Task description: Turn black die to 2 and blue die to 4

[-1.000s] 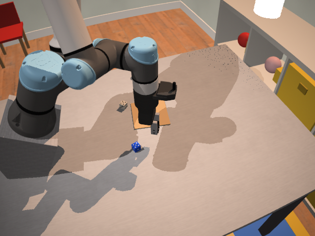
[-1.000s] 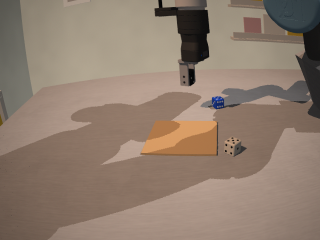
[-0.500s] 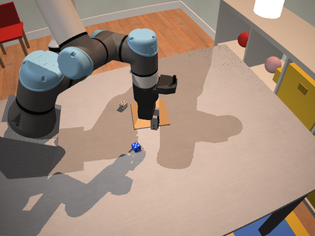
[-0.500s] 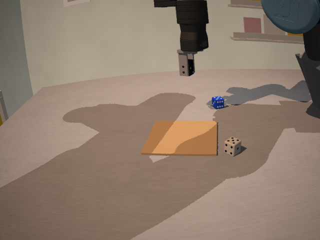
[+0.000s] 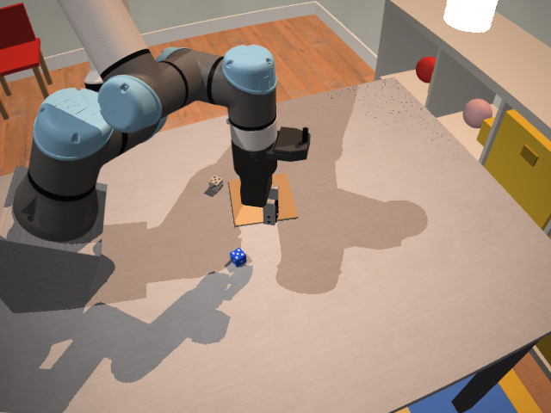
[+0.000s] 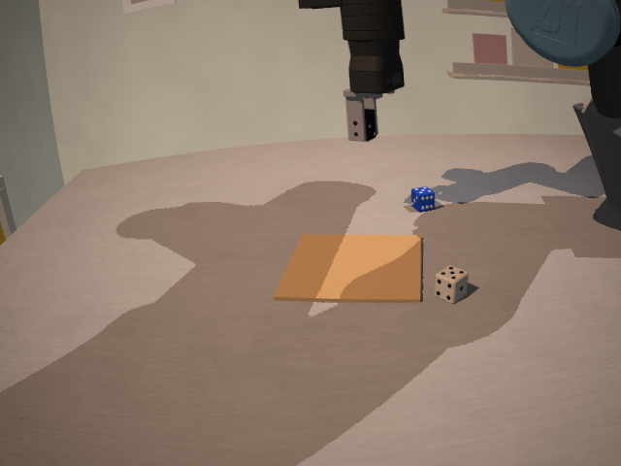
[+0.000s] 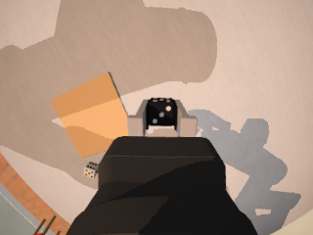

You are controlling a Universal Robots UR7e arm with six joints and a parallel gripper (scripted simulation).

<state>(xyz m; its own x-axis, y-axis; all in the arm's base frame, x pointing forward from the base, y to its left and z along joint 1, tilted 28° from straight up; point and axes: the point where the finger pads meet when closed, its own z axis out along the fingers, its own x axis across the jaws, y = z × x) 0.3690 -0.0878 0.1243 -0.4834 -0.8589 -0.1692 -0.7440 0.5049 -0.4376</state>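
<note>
Right now the black die is 10 mm below my hand. The rest, counted from my hand: white die: 60 mm behind, 220 mm to the left, 110 mm below; blue die: 80 mm behind, 110 mm below; orange mat: 30 mm ahead, 140 mm to the left, 120 mm below.
</note>
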